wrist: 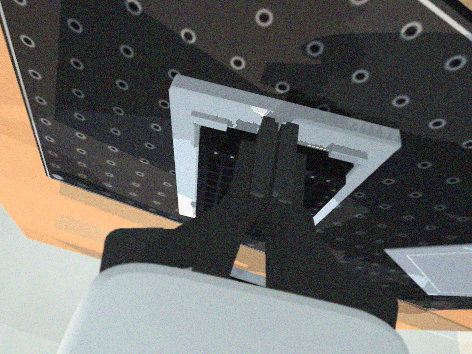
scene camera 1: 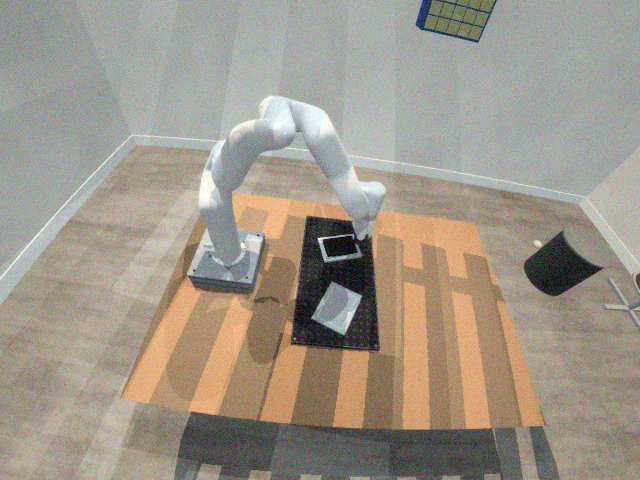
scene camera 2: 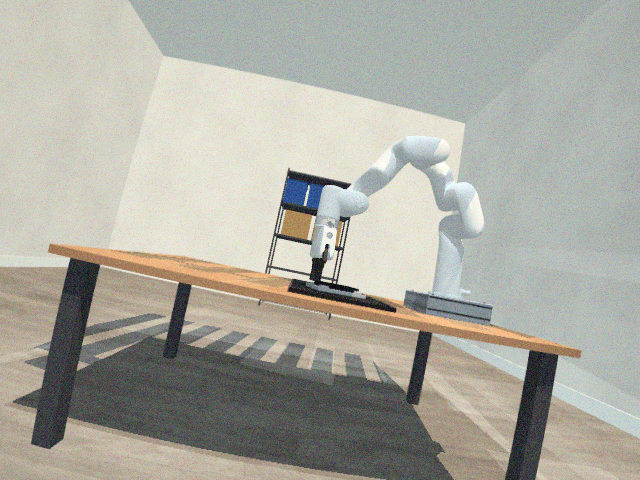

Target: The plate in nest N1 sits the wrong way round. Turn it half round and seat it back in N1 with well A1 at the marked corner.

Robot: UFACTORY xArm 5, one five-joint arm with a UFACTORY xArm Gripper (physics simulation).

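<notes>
The dark plate [scene camera 1: 339, 247] [wrist: 212, 172] lies inside the pale grey frame of a nest [scene camera 1: 342, 258] [wrist: 220, 104]; I take this nest for N1. Its grid of wells shows partly in the wrist view, behind my fingers. Well A1 and the marked corner cannot be made out. My gripper [scene camera 1: 363, 237] [scene camera 2: 315, 282] [wrist: 272, 138] is shut, with nothing seen between its fingers. Its tips are low, at the nest's long side away from the robot base. In the wrist view they overlap the frame's edge; whether they touch it is unclear. The fingers hide the plate's middle.
The nest is on a black perforated board [scene camera 1: 361, 336] [scene camera 2: 383, 306] [wrist: 100, 95]. A flat pale grey panel [scene camera 1: 337, 308] [wrist: 445, 270] lies turned at an angle on the same board. The robot base [scene camera 1: 222, 273] [scene camera 2: 447, 307] stands on the wooden table [scene camera 1: 418, 382] [scene camera 2: 155, 268] beside it.
</notes>
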